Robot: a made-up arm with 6 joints.
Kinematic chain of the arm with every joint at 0, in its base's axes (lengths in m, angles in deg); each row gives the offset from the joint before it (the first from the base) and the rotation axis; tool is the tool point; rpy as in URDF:
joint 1: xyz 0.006 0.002 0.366 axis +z
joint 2: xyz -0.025 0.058 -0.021 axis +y
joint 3: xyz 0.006 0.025 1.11 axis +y
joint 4: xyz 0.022 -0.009 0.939 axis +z
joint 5: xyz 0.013 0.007 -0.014 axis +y
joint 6: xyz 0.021 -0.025 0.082 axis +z
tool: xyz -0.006 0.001 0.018 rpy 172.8 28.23 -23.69
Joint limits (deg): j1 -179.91..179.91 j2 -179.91..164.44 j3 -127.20..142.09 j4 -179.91..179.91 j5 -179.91..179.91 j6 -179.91..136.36
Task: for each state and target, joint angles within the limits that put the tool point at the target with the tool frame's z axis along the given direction. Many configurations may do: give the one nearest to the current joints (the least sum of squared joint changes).
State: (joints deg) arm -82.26 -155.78 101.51 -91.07 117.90 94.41
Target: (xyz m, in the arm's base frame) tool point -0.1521 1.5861 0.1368 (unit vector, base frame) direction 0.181 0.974 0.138
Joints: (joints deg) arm -83.44 -127.83 72.32 -91.90 147.84 71.47
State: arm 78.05 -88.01 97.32 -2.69 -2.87 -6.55
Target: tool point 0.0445 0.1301 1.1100 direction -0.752 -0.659 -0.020
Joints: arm 47.76 -52.20 137.33 -0.42 -24.62 -4.75
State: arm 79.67 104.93 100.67 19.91 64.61 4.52
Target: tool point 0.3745 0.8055 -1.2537 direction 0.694 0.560 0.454
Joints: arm 59.56 122.34 53.13 21.52 38.23 5.72
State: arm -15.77 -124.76 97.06 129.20 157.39 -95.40
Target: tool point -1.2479 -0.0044 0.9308 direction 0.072 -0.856 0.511
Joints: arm 6.44 -102.76 93.66 125.36 136.41 -103.08
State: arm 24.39 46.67 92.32 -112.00 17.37 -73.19
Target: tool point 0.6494 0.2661 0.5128 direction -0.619 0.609 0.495
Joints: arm 22.82 14.98 136.83 -62.43 33.89 -52.32
